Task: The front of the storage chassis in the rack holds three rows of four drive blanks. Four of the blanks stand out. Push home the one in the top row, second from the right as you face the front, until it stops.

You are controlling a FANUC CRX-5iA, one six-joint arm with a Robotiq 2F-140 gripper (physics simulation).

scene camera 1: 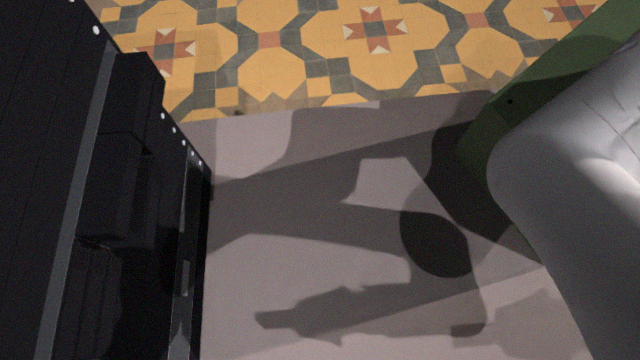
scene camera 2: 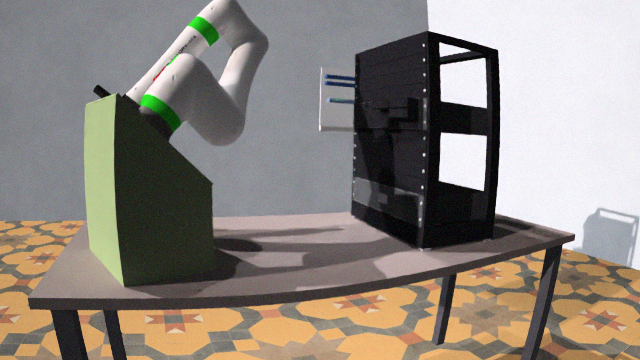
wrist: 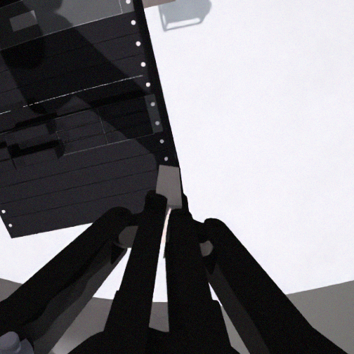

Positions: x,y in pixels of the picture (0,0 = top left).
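Black rack: visible in the wrist view, in scene camera 2 and in scene camera 1 (pixel 112 200). On the rack, (wrist: pixel 77 155) and (scene camera 2: pixel 382 98) are the same spot.
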